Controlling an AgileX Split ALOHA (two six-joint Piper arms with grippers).
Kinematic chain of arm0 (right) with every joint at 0, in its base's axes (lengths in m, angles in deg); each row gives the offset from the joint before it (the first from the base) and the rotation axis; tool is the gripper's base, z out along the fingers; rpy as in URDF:
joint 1: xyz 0 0 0.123 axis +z
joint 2: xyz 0 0 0 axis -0.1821 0.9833 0
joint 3: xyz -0.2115 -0.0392 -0.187 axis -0.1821 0.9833 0
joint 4: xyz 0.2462 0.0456 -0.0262 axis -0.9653 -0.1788 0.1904
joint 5: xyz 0 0 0 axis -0.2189 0.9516 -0.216
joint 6: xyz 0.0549 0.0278 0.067 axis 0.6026 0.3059 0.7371
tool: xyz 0 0 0 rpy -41.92 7.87 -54.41
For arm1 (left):
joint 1: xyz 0 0 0.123 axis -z
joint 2: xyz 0 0 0 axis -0.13 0.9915 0
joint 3: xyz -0.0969 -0.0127 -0.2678 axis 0.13 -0.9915 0
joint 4: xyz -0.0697 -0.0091 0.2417 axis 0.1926 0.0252 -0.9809
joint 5: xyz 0 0 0 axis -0.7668 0.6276 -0.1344
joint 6: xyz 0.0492 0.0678 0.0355 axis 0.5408 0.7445 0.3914
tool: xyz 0 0 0 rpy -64.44 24.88 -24.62
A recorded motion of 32 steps. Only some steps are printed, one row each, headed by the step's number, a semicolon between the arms.
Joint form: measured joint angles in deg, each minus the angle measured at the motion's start. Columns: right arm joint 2, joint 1, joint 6, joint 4, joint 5, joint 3; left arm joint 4, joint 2, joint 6, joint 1, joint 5, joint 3.
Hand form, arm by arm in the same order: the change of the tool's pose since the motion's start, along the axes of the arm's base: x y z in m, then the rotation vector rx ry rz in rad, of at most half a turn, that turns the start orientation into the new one. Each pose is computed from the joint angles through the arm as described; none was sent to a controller.
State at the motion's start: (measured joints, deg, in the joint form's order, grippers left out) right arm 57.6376 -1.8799 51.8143 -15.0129 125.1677 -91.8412; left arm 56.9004 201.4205 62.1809 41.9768 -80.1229 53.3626
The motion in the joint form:
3: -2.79 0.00 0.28 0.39 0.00 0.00; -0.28 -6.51 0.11 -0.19 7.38 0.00
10: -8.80 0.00 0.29 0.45 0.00 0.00; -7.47 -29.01 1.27 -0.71 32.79 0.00
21: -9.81 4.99 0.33 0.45 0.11 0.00; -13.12 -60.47 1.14 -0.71 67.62 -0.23
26: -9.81 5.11 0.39 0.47 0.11 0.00; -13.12 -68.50 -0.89 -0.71 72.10 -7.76
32: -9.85 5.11 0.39 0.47 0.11 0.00; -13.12 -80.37 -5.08 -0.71 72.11 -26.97
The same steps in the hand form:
3: -0.0067 -0.0016 0.0006 0.0048 -0.0484 -0.0060; -0.0075 0.0037 0.0416 -0.0056 0.0183 -0.0223
10: -0.0213 -0.0039 0.0009 0.0201 -0.1521 -0.0067; -0.0612 0.0403 0.1728 0.0933 0.0085 -0.1477
21: -0.0239 -0.0050 0.0006 0.0303 -0.1664 0.0798; -0.1961 0.1357 0.2952 0.2041 0.0166 -0.1787
26: -0.0239 -0.0050 0.0006 0.0310 -0.1663 0.0811; -0.2313 0.1592 0.2777 0.2175 0.0909 -0.1583
32: -0.0240 -0.0050 0.0006 0.0311 -0.1670 0.0811; -0.2735 0.1874 0.2081 0.2419 0.2287 -0.1097

